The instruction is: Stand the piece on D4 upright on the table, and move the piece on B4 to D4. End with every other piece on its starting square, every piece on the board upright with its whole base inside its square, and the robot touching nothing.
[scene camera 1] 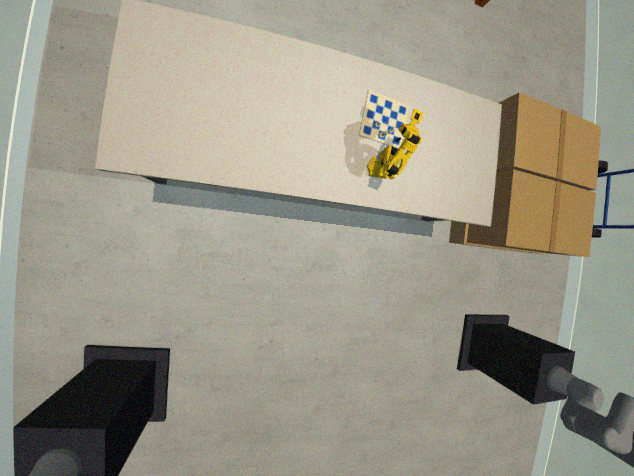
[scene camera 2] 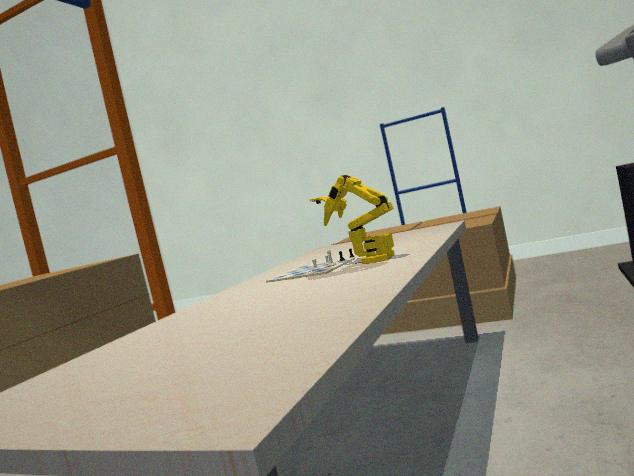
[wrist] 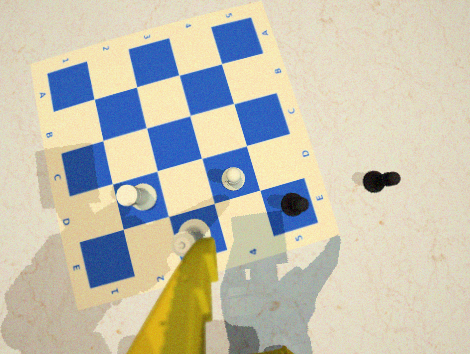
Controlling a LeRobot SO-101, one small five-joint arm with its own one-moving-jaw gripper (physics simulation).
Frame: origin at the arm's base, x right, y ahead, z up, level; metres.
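Seen in the pictures: hand, its tool point: (scene camera 1: pixel 402 125) (scene camera 2: pixel 325 224) (wrist: pixel 215 252); arm's base, origin of its link: (scene camera 1: pixel 378 164) (scene camera 2: pixel 372 260).
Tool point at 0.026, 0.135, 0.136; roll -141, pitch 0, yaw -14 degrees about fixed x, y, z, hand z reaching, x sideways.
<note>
Offsets run from my tool point to a thing's top centre, as dx, dy, dz. Level surfaces: height alone.
A white pawn {+0.018, +0.029, -0.098} (wrist: pixel 233 177) (scene camera 1: pixel 390 130) stands upright on D4 with its base inside the square. B4 (wrist: pixel 206 90) is bare. A black piece {+0.128, -0.017, -0.104} (wrist: pixel 381 180) stands upright on the table beyond the board's column 5 edge. A taller white piece {-0.055, +0.043, -0.097} (wrist: pixel 140 196) (scene camera 1: pixel 377 124) stands on D2. Another white piece {-0.028, -0.001, -0.077} (wrist: pixel 191 235) (scene camera 1: pixel 382 135) stands on E3, partly behind the fixed jaw in the wrist view. A black piece {+0.054, -0.007, -0.098} (wrist: pixel 294 204) (scene camera 1: pixel 397 139) stands on E5. My gripper (scene camera 2: pixel 332 220) (wrist: pixel 245 295) is open and empty, high above the board, touching nothing.
The blue and cream board (wrist: pixel 322 227) (scene camera 2: pixel 279 279) (scene camera 1: pixel 364 134) lies on the long table {dz -0.136} (scene camera 1: pixel 230 102) (scene camera 2: pixel 245 348). The yellow arm's base (scene camera 1: pixel 377 168) (scene camera 2: pixel 376 248) stands beside the row E edge. Cardboard boxes (scene camera 1: pixel 532 128) (scene camera 2: pixel 460 276) stand past the table's end.
</note>
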